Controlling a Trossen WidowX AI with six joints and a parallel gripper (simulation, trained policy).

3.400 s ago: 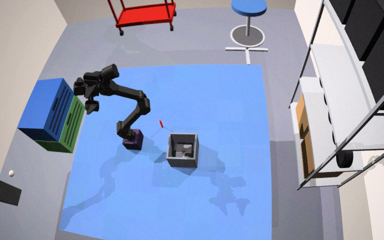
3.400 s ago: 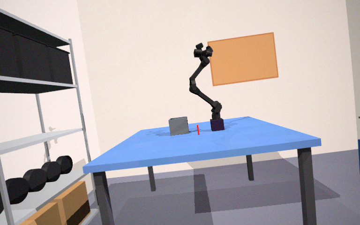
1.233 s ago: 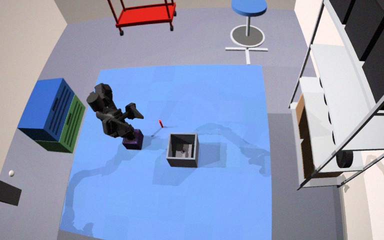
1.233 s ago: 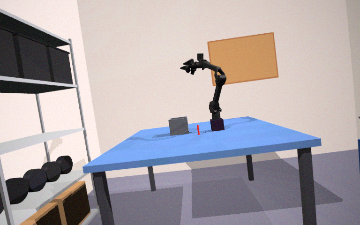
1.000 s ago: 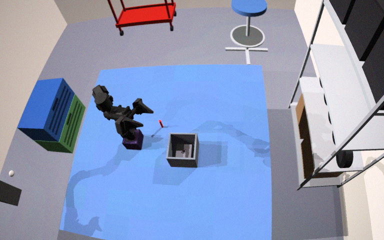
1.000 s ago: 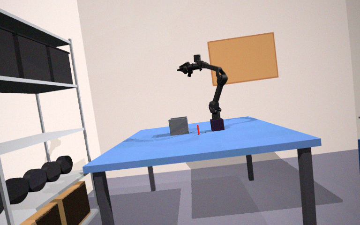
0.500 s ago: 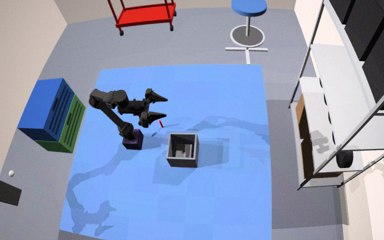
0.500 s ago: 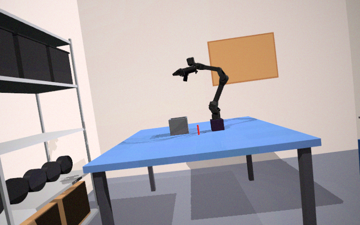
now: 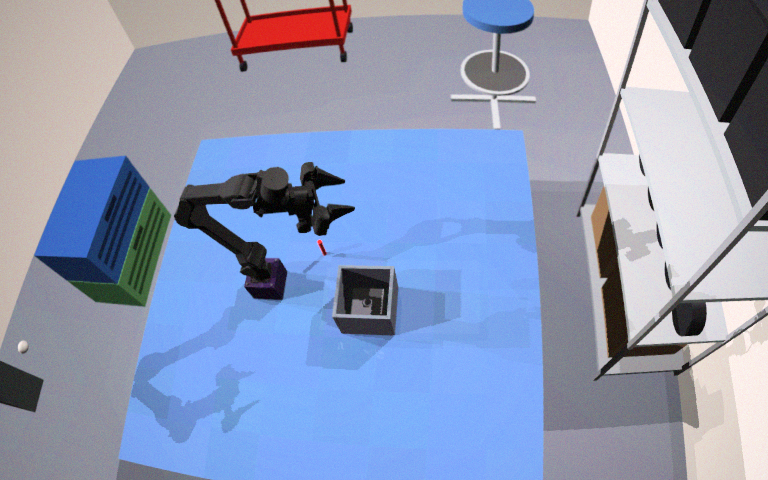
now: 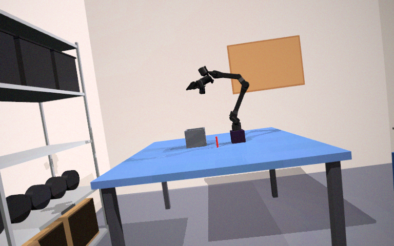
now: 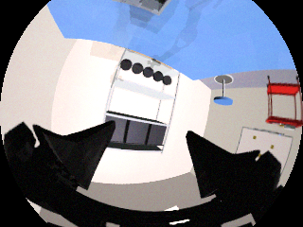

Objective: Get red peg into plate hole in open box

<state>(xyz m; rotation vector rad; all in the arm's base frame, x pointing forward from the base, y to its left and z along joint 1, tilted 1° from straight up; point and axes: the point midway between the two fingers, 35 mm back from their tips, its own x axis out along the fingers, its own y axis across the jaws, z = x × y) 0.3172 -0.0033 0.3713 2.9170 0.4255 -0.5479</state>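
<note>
My gripper tip is 420 mm above the red peg, 160 mm past it and 100 mm to the right of it. From my gripper tip the other things lie so: plate (410 mm below, 100 mm to the right, 10 mm behind).
</note>
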